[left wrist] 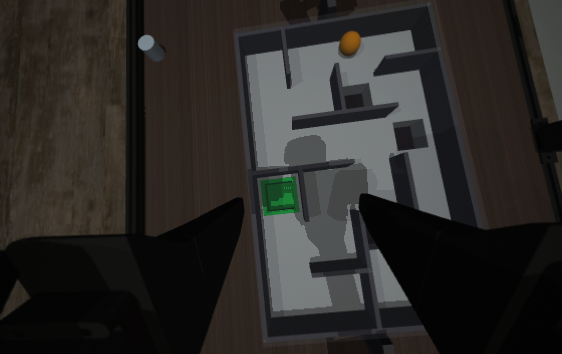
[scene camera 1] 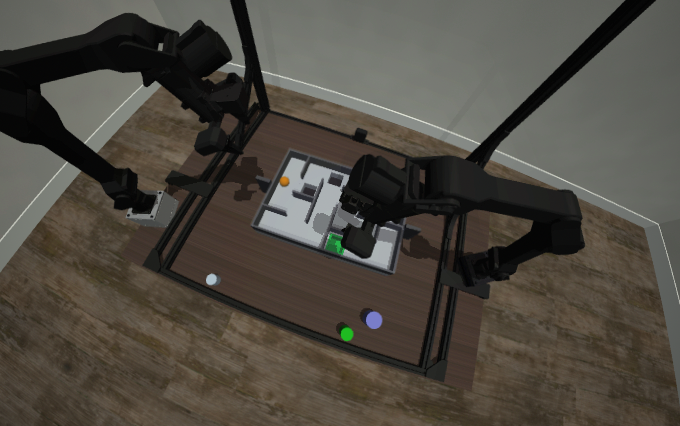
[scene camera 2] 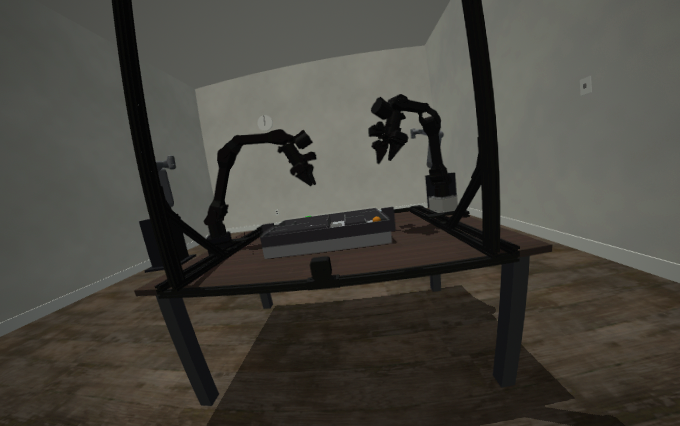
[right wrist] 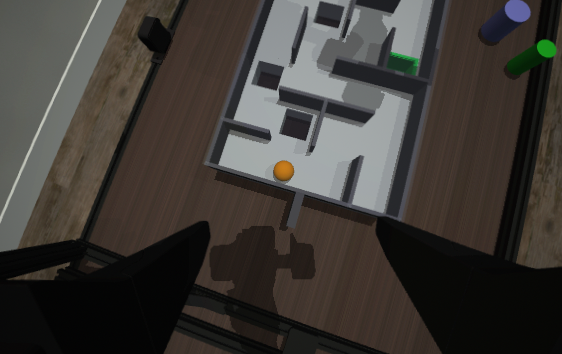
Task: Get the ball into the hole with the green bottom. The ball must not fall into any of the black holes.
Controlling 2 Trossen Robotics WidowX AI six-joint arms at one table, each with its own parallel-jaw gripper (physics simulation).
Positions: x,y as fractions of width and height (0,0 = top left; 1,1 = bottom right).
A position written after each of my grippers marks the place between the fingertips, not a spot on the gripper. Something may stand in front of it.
Observation:
My left gripper (scene camera 1: 0.51,0.51) is open, holding nothing. Also in view: a grey maze board (scene camera 1: 0.44,0.49). My right gripper (scene camera 1: 0.36,0.33) is open, with nothing in its grasp. The table carries a green ball (right wrist: 0.95,0.16).
The grey maze board shows as well in the left wrist view (left wrist: 0.59,0.30), in scene camera 2 (scene camera 2: 0.54,0.53) and in the right wrist view (right wrist: 0.59,0.31). My left gripper shows as well in the left wrist view (left wrist: 0.53,0.57). My right gripper also shows in scene camera 2 (scene camera 2: 0.56,0.38) and in the right wrist view (right wrist: 0.52,0.64). The left wrist view misses the green ball, which is hidden by my left gripper.

